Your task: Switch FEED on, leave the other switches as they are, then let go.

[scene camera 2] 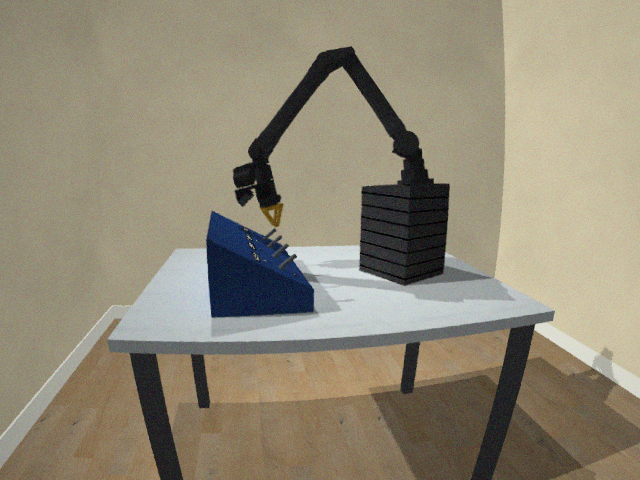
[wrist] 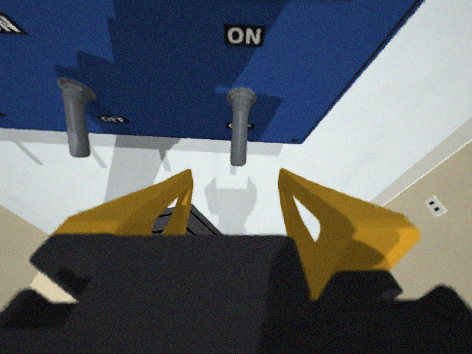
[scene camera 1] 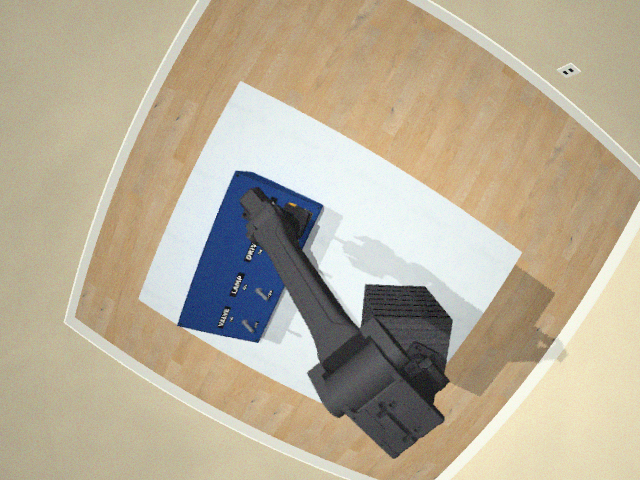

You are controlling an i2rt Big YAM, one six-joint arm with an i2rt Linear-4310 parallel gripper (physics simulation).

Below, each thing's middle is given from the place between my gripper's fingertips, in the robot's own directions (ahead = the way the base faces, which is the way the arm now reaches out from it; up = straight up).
Scene:
I see my gripper 3 cm above the feed lever [wrist: 238, 153] and 2 cm short of it. The rest, counted from my hand: blue sloped switch panel [scene camera 1: 223, 295] 19 cm to the left, 9 cm ahead, 6 cm below; drive lever [wrist: 78, 139] 12 cm to the left, 3 cm below, 1 cm ahead.

